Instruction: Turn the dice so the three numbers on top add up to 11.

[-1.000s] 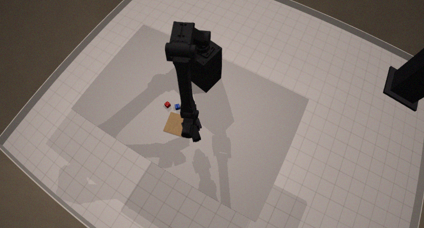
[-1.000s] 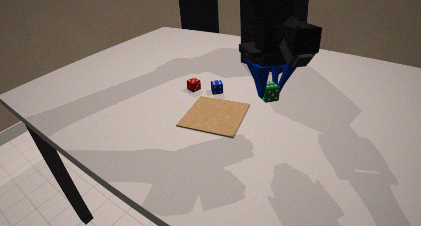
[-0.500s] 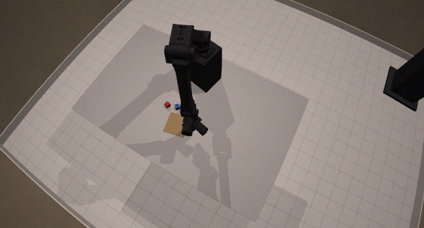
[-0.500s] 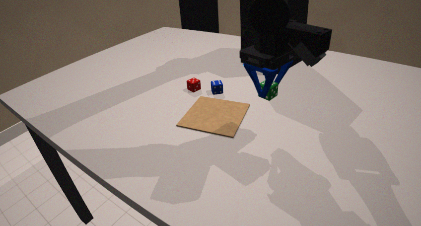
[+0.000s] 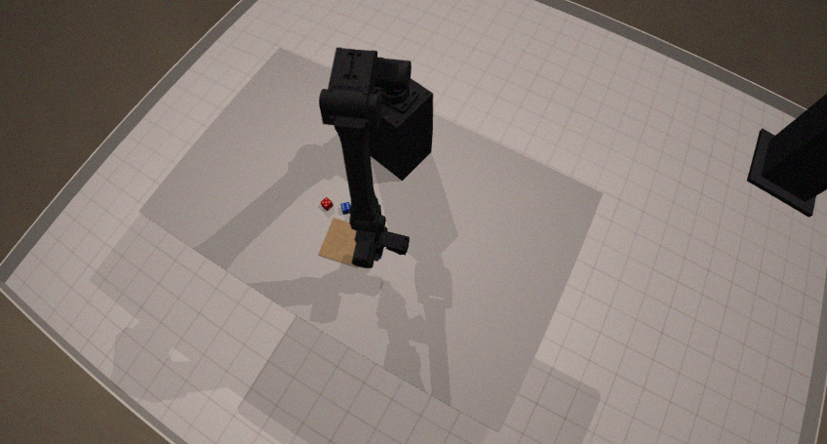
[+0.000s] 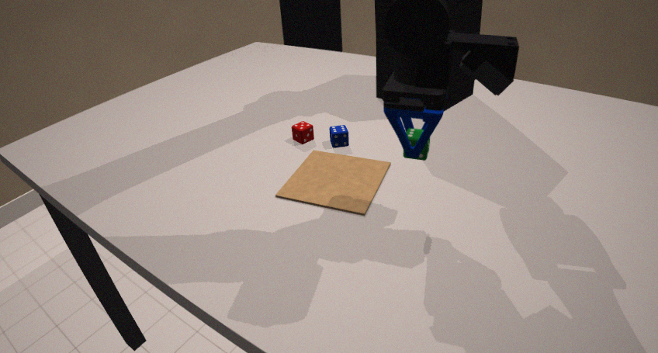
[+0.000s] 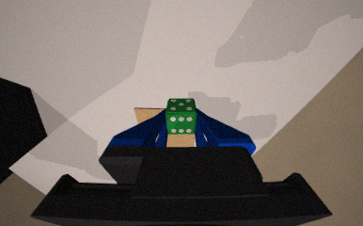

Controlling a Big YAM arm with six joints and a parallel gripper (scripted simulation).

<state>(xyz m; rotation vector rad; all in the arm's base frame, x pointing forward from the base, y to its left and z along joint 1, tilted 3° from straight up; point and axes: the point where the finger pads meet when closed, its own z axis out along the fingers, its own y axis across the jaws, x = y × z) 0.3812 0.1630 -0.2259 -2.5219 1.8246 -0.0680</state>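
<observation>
The tan mat lies 13 cm to the right of my hand, 10 cm below it and 1 cm ahead of it. Round my hand: green die: right at my hand; then red die: 26 cm to the right, 8 cm below, 7 cm behind; then blue die: 19 cm to the right, 9 cm behind, 8 cm below.
</observation>
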